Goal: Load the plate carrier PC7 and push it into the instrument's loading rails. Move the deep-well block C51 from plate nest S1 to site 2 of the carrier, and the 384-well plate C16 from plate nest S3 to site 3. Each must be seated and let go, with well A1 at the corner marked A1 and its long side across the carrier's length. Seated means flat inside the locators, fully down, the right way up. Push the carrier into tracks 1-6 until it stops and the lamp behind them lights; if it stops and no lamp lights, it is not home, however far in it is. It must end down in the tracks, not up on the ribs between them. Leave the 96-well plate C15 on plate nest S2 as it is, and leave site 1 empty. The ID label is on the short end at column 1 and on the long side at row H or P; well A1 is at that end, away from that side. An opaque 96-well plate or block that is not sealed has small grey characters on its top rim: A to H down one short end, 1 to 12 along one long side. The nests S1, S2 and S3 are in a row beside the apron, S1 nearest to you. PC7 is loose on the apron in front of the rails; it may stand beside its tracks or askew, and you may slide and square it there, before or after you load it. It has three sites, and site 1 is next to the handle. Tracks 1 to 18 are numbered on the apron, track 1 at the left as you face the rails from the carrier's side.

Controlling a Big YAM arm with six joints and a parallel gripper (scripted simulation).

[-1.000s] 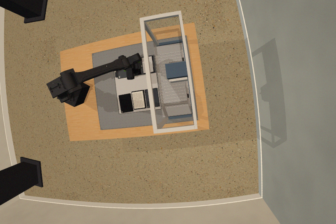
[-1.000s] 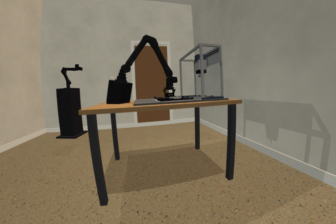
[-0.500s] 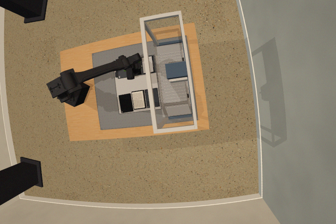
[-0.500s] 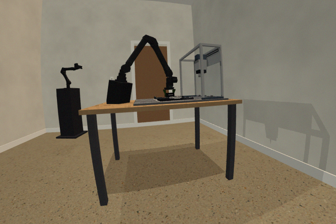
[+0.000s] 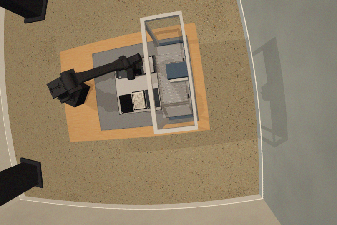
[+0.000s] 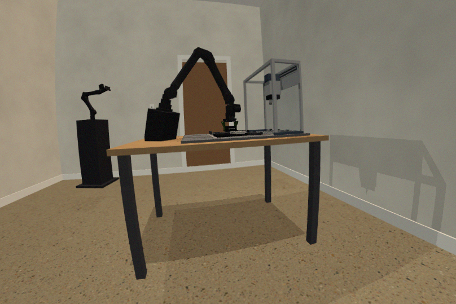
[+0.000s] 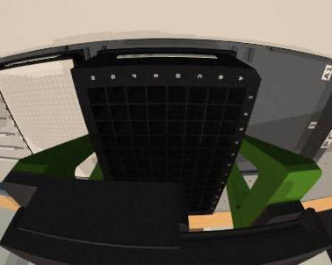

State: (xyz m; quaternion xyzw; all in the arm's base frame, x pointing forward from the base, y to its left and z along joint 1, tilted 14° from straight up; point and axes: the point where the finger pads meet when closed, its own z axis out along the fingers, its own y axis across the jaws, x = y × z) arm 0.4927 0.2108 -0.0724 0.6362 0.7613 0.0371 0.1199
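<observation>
The dark carrier PC7 lies 2 cm below my hand. From my hand the other things lie so: nest S3: 14 cm ahead, 23 cm to the right, 3 cm below; black nest: 7 cm behind, 28 cm to the right, 3 cm below; white 96-well plate C15: 4 cm ahead, 25 cm to the right, 1 cm below.
</observation>
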